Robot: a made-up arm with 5 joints. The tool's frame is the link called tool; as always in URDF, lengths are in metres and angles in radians. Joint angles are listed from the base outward. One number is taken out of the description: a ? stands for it. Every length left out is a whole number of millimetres.
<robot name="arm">
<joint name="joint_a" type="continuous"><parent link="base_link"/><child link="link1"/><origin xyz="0 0 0.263" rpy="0 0 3.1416"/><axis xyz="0 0 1"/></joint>
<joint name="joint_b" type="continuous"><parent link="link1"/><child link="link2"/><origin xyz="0 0 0" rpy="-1.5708 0 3.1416"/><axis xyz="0 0 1"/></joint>
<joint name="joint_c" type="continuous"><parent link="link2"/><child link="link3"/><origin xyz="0.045 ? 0" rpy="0 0 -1.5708"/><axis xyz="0 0 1"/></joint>
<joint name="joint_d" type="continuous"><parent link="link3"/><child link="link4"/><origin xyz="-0.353 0.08 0" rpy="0 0 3.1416"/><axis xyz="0 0 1"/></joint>
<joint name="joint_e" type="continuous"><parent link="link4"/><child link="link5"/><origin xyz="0.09 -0.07 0" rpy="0 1.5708 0"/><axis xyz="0 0 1"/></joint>
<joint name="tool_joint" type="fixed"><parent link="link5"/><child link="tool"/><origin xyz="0 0 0" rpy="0 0 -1.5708"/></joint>
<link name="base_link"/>
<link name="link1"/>
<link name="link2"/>
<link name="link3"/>
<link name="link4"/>
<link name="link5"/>
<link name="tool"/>
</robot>
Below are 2 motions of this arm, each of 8 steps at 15 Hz.
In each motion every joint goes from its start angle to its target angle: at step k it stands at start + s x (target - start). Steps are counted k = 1, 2, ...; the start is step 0. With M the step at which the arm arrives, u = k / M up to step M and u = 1 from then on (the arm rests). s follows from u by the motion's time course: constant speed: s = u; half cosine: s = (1 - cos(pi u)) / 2; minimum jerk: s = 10 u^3 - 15 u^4 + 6 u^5.
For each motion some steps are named. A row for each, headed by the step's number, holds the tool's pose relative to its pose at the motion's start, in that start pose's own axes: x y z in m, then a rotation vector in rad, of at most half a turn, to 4 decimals.
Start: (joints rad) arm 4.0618 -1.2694 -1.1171 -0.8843 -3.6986
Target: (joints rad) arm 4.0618 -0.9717 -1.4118 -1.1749 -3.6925
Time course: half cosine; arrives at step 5
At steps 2, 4, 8:
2: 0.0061 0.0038 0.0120 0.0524 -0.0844 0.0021
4: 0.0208 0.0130 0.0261 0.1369 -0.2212 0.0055
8: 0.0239 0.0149 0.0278 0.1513 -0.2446 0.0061

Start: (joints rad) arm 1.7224 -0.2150 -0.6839 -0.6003 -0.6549
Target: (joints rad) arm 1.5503 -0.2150 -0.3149 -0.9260 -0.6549
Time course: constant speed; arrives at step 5
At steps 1, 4, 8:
1: -0.0284 -0.0044 -0.0104 -0.0219 -0.0278 0.0026
4: -0.1055 -0.0194 -0.0544 -0.0877 -0.1110 0.0122
8: -0.1278 -0.0252 -0.0728 -0.1096 -0.1386 0.0160

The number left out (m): -0.239
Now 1 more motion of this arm.
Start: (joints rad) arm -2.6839 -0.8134 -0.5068 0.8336 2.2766
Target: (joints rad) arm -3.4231 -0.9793 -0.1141 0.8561 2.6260
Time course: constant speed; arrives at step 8
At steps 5, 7, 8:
5: 0.1598 -0.0117 0.0431 0.0291 0.2397 0.6417
7: 0.2205 0.0038 0.0532 0.0441 0.3216 0.9055
8: 0.2488 0.0155 0.0572 0.0522 0.3596 1.0386

